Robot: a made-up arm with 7 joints.
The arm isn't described. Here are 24 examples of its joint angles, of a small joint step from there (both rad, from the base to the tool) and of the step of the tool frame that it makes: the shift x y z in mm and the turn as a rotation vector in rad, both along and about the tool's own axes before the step.
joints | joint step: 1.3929 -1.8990 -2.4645 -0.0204 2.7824 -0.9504 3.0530 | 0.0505 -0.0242 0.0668 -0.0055 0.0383 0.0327 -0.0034
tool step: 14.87 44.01 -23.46 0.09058 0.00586 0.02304
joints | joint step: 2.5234 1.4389 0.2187 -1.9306 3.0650 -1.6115 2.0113 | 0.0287 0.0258 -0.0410 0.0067 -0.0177 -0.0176 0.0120
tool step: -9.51 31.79 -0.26 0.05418 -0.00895 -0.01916
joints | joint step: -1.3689 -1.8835 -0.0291 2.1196 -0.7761 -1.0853 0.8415 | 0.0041 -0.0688 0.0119 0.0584 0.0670 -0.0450 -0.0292
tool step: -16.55 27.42 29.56 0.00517 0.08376 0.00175
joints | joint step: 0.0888 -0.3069 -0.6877 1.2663 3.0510 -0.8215 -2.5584 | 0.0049 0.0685 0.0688 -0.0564 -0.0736 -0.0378 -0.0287
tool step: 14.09 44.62 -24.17 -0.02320 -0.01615 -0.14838
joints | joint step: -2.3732 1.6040 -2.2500 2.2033 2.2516 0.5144 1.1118 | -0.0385 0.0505 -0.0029 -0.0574 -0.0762 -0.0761 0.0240
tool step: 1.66 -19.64 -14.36 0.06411 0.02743 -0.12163
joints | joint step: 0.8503 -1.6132 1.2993 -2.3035 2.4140 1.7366 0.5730 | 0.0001 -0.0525 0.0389 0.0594 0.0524 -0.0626 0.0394
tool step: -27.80 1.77 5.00 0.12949 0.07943 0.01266
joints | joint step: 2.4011 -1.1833 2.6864 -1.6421 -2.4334 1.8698 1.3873 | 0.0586 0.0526 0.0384 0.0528 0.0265 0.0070 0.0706
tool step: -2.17 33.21 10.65 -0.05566 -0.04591 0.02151
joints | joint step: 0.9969 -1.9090 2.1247 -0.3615 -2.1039 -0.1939 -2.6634 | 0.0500 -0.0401 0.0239 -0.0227 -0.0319 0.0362 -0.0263
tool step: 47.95 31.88 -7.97 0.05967 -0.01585 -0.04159
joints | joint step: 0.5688 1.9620 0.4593 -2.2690 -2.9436 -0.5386 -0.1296 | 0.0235 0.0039 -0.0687 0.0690 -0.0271 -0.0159 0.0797
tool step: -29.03 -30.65 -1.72 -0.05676 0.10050 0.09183
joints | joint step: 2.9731 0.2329 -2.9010 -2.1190 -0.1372 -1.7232 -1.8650 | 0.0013 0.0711 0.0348 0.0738 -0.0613 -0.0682 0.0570
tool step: -18.97 20.89 27.14 -0.07284 0.05219 0.03063
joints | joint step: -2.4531 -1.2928 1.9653 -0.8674 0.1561 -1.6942 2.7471 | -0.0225 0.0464 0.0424 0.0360 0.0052 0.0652 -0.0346
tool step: -26.97 37.46 2.19 -0.05108 0.07816 -0.09911
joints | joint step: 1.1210 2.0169 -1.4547 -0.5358 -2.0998 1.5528 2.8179 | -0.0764 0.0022 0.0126 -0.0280 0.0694 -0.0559 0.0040
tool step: 4.48 -59.86 15.06 -0.08608 -0.08082 -0.04076
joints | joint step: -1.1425 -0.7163 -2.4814 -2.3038 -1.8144 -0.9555 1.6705 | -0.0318 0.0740 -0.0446 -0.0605 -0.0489 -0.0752 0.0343
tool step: -23.91 0.38 -35.04 0.07982 0.08133 -0.06847
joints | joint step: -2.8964 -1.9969 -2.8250 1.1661 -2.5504 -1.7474 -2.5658 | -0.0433 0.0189 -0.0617 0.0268 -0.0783 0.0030 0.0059
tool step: -3.17 -34.61 20.55 -0.02901 0.05846 0.06060
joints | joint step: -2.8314 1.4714 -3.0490 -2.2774 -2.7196 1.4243 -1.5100 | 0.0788 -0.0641 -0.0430 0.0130 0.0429 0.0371 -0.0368
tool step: -23.42 21.62 -14.94 -0.06098 -0.00172 0.00292
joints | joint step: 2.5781 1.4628 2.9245 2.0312 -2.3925 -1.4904 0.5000 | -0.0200 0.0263 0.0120 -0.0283 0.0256 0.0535 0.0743
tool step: -10.08 -9.15 0.19 -0.05910 -0.07358 0.03300
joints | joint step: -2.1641 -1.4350 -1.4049 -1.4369 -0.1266 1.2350 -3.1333 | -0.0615 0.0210 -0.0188 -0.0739 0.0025 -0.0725 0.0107
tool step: 69.25 -25.48 32.75 -0.03578 -0.20554 0.00850
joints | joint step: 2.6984 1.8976 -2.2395 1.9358 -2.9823 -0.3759 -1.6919 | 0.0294 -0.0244 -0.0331 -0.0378 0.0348 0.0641 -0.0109
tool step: -29.15 22.43 9.17 0.11255 0.00409 0.07423
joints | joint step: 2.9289 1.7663 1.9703 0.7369 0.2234 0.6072 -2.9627 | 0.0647 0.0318 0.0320 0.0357 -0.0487 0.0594 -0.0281
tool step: -24.73 56.39 -29.84 0.05438 0.12593 -0.00096
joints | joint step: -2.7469 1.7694 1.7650 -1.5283 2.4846 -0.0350 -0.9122 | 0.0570 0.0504 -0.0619 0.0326 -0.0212 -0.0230 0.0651
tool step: -13.61 -32.71 28.71 -0.09600 -0.05132 -0.02398
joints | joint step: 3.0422 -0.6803 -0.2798 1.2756 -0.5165 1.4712 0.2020 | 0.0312 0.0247 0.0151 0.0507 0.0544 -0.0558 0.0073
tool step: -7.63 26.72 -21.01 0.08312 -0.01545 -0.05076
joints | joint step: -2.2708 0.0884 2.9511 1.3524 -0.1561 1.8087 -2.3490 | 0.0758 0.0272 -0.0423 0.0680 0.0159 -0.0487 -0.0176
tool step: -10.50 4.48 -10.70 -0.02626 0.01125 -0.06034
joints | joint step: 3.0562 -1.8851 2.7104 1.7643 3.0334 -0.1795 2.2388 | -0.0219 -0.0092 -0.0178 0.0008 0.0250 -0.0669 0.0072
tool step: 15.91 4.24 -10.36 0.06874 -0.05100 0.04928
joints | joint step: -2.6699 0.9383 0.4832 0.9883 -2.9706 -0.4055 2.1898 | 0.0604 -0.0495 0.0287 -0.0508 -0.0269 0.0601 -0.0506
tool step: -73.04 27.74 20.71 -0.05245 0.13018 -0.12803
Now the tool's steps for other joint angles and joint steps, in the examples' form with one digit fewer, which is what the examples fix.
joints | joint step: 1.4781 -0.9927 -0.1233 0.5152 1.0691 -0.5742 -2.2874 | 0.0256 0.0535 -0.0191 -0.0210 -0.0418 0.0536 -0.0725
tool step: 15.6 43.7 -8.8 0.0507 0.0317 -0.1253
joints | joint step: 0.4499 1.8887 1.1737 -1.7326 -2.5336 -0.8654 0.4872 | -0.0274 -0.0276 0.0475 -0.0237 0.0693 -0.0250 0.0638
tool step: 23.3 -22.0 -3.9 -0.0720 -0.0235 0.1207
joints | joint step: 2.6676 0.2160 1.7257 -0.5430 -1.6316 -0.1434 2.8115 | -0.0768 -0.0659 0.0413 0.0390 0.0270 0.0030 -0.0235
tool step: 66.3 14.6 -5.6 -0.0019 -0.0793 0.0118
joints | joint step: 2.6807 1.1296 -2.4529 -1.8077 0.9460 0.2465 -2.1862 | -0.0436 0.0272 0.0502 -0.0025 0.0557 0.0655 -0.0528
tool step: -20.1 9.0 -1.5 0.0251 0.0197 0.0454
